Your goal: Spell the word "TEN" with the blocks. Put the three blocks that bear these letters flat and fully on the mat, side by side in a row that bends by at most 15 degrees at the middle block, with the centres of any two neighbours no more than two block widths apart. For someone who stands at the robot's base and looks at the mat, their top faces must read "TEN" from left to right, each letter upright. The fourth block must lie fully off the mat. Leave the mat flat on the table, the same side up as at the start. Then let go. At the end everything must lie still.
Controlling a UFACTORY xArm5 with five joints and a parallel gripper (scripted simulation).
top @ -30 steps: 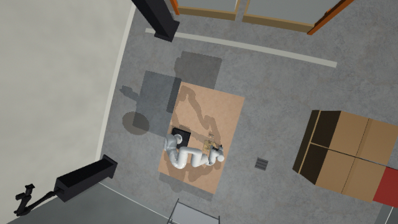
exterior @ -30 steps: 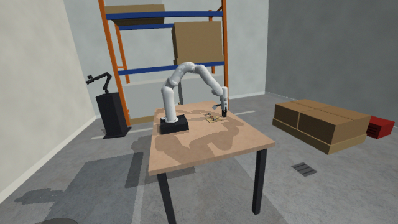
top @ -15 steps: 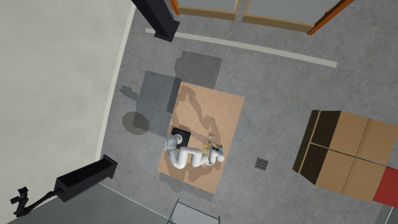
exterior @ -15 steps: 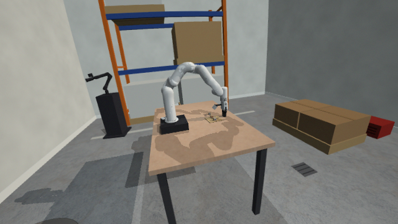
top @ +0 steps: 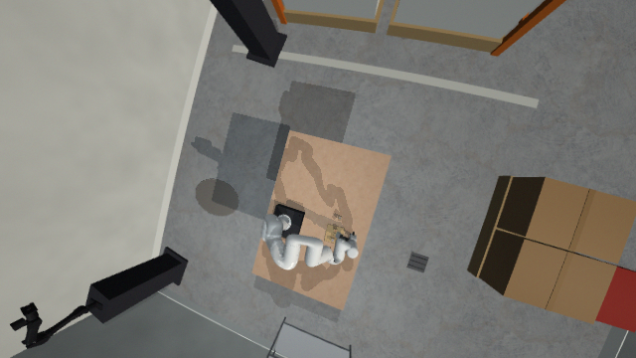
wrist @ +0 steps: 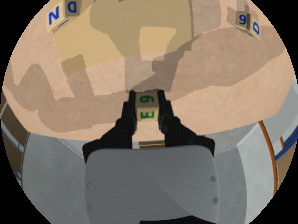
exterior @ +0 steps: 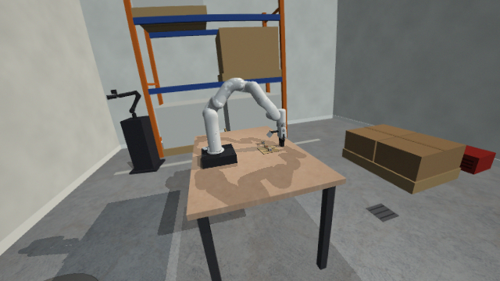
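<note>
Right now the tan mat is 120 mm behind my hand, 50 mm to the right of it and 20 mm below it.
</note>
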